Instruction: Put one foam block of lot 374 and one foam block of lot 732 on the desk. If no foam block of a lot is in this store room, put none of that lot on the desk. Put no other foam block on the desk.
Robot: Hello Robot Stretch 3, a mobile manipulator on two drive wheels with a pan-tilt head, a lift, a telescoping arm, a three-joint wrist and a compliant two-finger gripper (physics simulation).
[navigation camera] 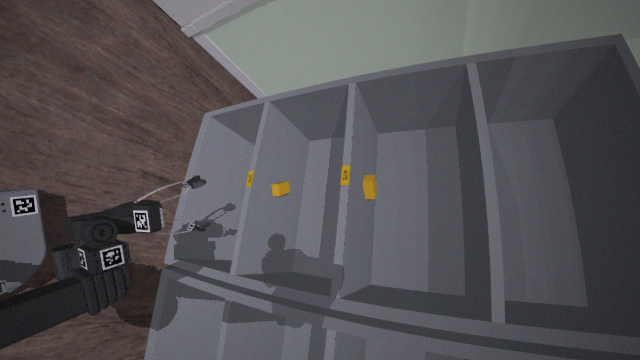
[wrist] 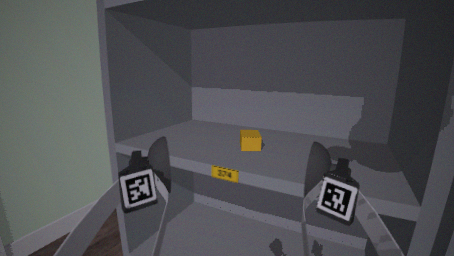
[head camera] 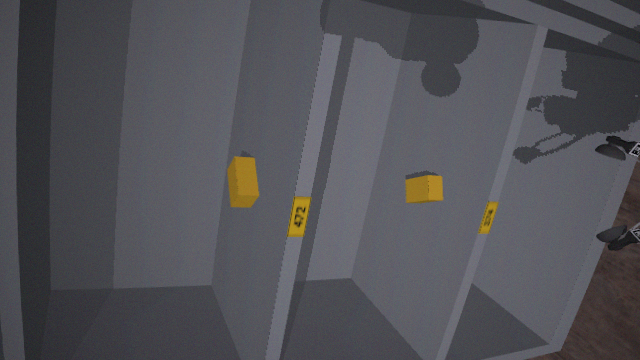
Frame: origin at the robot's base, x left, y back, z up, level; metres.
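Seen in the pictures: gripper, fingertip midpoint: point(navigation camera: 206, 202) point(wrist: 238, 159) point(head camera: 598, 193).
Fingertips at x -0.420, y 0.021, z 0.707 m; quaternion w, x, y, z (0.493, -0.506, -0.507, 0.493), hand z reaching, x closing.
Observation:
A point is followed by its place in that frame.
A yellow foam block point(head camera: 424, 189) {x -0.956, y 0.047, z 0.579 m} point(navigation camera: 280, 189) {x -0.951, y 0.049, z 0.579 m} point(wrist: 251, 141) {x -0.941, y 0.051, z 0.565 m} lies on a shelf board. On that board's front edge is a yellow label point(head camera: 488, 218) {x -0.805, y -0.020, z 0.517 m} point(navigation camera: 250, 178) {x -0.805, y -0.020, z 0.520 m} point(wrist: 225, 174) {x -0.803, y -0.016, z 0.516 m}, which reads 374 in the wrist view. My gripper point(head camera: 611, 192) {x -0.420, y 0.021, z 0.707 m} point(navigation camera: 198, 203) {x -0.420, y 0.021, z 0.707 m} point(wrist: 238, 159) {x -0.420, y 0.021, z 0.707 m} is open and empty, its fingertips wide apart. It is in front of the shelf and apart from the block, which shows beyond and between the fingers in the wrist view. No label reading 732 and no desk shows.
The grey shelf unit point(head camera: 318, 110) {x -0.733, y 0.157, z 0.975 m} point(navigation camera: 479, 107) {x -0.893, y -0.224, z 1.433 m} point(wrist: 106, 75) {x -0.973, y -0.415, z 0.757 m} has side panels and several boards. Another yellow block point(head camera: 243, 182) {x -0.987, y 0.048, z 1.022 m} point(navigation camera: 370, 187) {x -0.988, y 0.049, z 1.023 m} lies on the board labelled 472 point(head camera: 299, 216) {x -0.804, y -0.018, z 0.974 m} point(navigation camera: 345, 175) {x -0.803, y -0.017, z 0.975 m}. A green wall point(navigation camera: 350, 45) {x -1.303, y -0.756, z 0.884 m} point(wrist: 50, 100) {x -1.166, y -0.813, z 0.648 m} and brown wooden floor point(navigation camera: 100, 100) {x -0.419, y -0.414, z 0.000 m} lie beside the unit.

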